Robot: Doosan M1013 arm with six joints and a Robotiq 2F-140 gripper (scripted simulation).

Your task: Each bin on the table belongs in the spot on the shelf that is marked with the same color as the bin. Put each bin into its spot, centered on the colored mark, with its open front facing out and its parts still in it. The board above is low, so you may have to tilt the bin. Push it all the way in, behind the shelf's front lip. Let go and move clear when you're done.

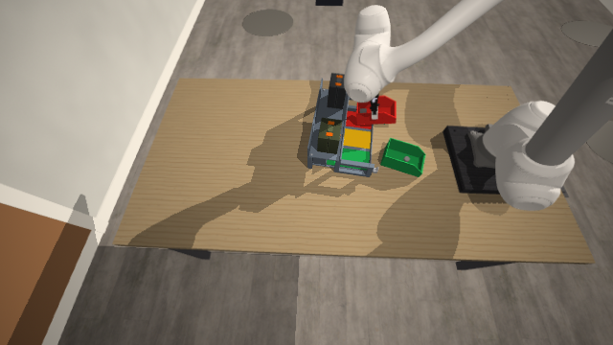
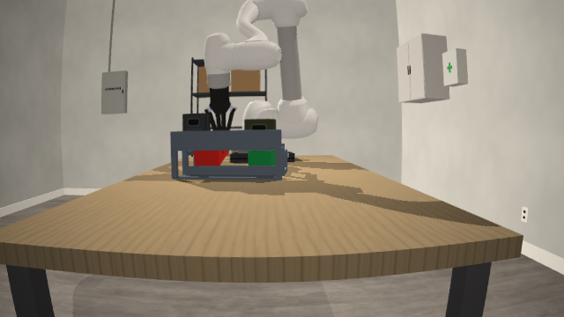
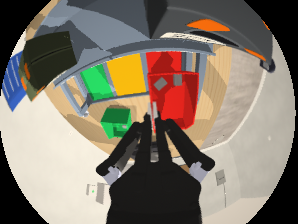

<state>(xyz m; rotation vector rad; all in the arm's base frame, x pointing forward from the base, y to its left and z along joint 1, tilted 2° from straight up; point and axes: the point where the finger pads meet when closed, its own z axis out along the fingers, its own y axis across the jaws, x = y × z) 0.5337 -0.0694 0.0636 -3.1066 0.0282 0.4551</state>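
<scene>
Now: the red bin 10 mm behind my hand, 50 mm to the right of it and 40 mm below it. Round my hand: green bin (150 mm behind, 160 mm to the left, 80 mm below).
</scene>
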